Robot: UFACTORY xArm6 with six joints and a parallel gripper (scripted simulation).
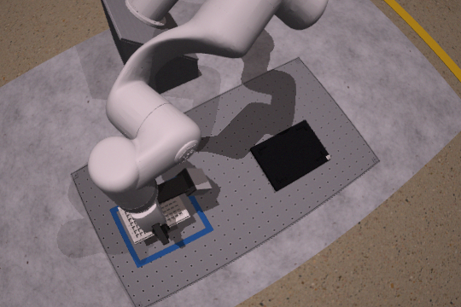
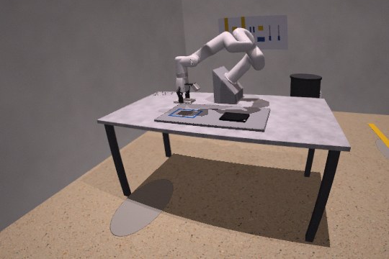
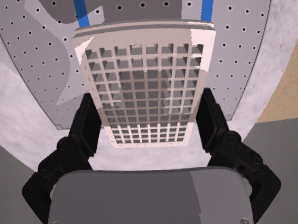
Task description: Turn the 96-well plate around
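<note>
Right now my hand is 20 mm short of the black plate nest N1, 350 mm to the right of it and 90 mm above it. The rest, counted from my hand: white A1 mark 80 mm ahead, 420 mm to the left, 90 mm below; white 96-well plate 10 mm below.
</note>
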